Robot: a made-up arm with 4 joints. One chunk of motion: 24 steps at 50 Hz.
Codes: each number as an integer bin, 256 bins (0 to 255) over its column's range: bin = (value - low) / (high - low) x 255, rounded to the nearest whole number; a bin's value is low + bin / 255 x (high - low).
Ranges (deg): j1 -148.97..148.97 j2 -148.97..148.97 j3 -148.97..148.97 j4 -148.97..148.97
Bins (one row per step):
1: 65 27 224 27
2: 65 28 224 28
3: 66 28 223 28
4: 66 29 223 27
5: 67 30 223 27
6: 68 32 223 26
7: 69 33 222 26
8: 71 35 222 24
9: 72 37 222 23
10: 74 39 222 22
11: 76 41 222 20
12: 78 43 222 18
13: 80 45 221 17
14: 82 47 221 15
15: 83 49 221 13
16: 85 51 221 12
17: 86 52 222 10
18: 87 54 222 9
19: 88 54 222 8
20: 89 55 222 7
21: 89 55 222 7
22: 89 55 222 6
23: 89 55 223 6
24: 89 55 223 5
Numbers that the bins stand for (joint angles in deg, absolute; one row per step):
1: -73.02 -117.42 112.75 -117.42
2: -73.02 -116.26 112.75 -116.26
3: -71.86 -116.26 111.58 -116.26
4: -71.86 -115.09 111.58 -117.42
5: -70.69 -113.92 111.58 -117.42
6: -69.52 -111.58 111.58 -118.59
7: -68.35 -110.41 110.41 -118.59
8: -66.01 -108.08 110.41 -120.93
9: -64.85 -105.74 110.41 -122.10
10: -62.51 -103.40 110.41 -123.27
11: -60.17 -101.07 110.41 -125.60
12: -57.84 -98.73 110.41 -127.94
13: -55.50 -96.39 109.24 -129.11
14: -53.16 -94.06 109.24 -131.44
15: -51.99 -91.72 109.24 -133.78
16: -49.66 -89.38 109.24 -134.95
17: -48.49 -88.21 110.41 -137.29
18: -47.32 -85.88 110.41 -138.45
19: -46.15 -85.88 110.41 -139.62
20: -44.98 -84.71 110.41 -140.79
21: -44.98 -84.71 110.41 -140.79
22: -44.98 -84.71 110.41 -141.96
23: -44.98 -84.71 111.58 -141.96
24: -44.98 -84.71 111.58 -143.13

